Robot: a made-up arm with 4 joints.
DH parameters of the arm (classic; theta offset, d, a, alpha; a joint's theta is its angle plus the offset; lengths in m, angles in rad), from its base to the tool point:
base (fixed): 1.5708 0.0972 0 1.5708
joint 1: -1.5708 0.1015 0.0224 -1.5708
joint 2: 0 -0.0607 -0.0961 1.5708
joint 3: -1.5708 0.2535 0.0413 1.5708
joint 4: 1.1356 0 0.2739 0
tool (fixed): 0.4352 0.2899 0 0
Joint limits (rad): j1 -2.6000..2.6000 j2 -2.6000..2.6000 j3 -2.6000..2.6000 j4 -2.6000..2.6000
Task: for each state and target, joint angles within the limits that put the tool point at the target. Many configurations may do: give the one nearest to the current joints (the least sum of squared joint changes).
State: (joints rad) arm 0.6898 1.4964 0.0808 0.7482
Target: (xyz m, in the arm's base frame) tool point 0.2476 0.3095 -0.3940
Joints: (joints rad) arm 0.2687 1.9546 -0.2604 1.2579
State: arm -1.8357 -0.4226 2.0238 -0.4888
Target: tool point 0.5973 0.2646 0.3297
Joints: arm -2.0821 -0.4223 1.6887 0.0704
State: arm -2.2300 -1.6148 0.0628 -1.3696
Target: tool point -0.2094 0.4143 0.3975
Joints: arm -1.9335 -1.5742 0.2238 -0.9492
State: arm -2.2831 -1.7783 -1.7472 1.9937
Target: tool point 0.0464 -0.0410 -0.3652
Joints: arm -2.6000 -1.6947 -1.2568 1.4362
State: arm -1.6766 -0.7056 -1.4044 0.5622
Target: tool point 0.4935 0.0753 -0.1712
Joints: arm -1.8780 -0.5860 -1.5481 1.3361
